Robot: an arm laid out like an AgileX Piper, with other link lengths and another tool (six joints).
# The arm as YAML. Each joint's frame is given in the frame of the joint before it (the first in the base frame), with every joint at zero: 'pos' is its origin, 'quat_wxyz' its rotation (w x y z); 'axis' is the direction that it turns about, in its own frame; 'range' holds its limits. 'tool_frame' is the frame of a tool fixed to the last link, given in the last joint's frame.
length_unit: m
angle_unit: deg
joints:
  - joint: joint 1
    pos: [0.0, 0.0, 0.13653]
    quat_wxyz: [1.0, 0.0, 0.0, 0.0]
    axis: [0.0, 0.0, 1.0]
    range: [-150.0, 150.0]
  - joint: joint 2
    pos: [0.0, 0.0, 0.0]
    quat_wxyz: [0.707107, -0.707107, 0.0, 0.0]
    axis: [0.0, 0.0, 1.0]
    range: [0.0, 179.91]
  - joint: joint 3
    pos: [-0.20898, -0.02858, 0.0]
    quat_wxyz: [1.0, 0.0, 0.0, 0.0]
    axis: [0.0, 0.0, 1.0]
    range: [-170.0, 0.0]
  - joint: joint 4
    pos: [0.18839, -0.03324, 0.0]
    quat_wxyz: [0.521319, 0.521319, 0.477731, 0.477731]
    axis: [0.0, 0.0, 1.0]
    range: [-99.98, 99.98]
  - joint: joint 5
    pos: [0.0, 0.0, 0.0]
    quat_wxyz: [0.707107, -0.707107, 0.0, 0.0]
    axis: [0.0, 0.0, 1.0]
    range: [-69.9, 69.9]
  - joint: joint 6
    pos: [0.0, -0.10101, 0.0]
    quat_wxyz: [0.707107, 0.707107, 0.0, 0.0]
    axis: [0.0, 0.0, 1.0]
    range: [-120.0, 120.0]
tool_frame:
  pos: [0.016, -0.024, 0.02]
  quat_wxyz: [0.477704, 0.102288, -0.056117, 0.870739]
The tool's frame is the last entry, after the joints.
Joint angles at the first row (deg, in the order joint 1, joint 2, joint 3, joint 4, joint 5, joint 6):
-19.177 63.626 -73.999 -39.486 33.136 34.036
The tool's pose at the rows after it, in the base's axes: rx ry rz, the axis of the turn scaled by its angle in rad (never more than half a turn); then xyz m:
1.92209, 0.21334, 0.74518, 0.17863, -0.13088, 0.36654
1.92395, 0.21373, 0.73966, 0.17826, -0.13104, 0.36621
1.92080, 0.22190, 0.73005, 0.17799, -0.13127, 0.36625
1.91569, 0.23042, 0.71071, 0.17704, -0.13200, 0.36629
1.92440, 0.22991, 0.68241, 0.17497, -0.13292, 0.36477
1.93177, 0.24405, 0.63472, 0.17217, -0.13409, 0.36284
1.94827, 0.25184, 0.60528, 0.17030, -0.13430, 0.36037
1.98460, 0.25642, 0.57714, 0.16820, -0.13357, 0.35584
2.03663, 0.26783, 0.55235, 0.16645, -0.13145, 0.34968
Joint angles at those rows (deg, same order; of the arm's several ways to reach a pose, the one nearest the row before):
-19.176 63.625 -73.999 -39.485 33.375 34.035
-19.177 63.625 -73.998 -39.485 33.623 33.912
-19.177 63.628 -74.000 -39.485 33.776 33.286
-19.177 63.626 -73.998 -39.875 34.217 32.638
-19.179 63.626 -74.000 -40.085 35.506 32.239
-19.176 63.625 -73.999 -40.089 37.292 30.620
-19.179 63.626 -73.998 -39.392 38.771 29.427
-19.176 63.626 -73.998 -37.668 40.860 28.136
-19.175 63.626 -74.000 -34.734 43.274 26.283

